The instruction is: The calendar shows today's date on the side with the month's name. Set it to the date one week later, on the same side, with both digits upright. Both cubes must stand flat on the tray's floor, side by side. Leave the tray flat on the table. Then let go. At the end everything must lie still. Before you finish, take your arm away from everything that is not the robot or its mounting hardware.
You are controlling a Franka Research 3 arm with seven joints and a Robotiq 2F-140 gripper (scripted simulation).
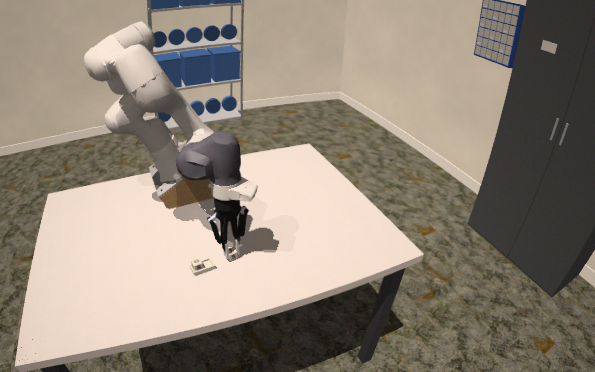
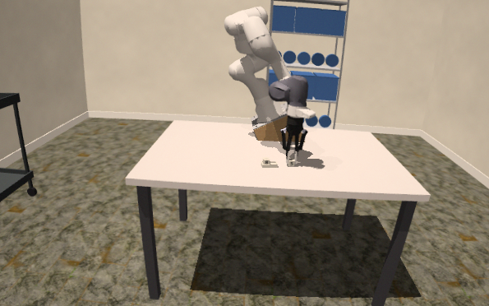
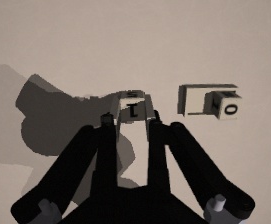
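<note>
Right now the cube is 30 mm below my hand. From my hand the other things lie so: grey tray 110 mm to the right, 40 mm below, 10 mm ahead.
</note>
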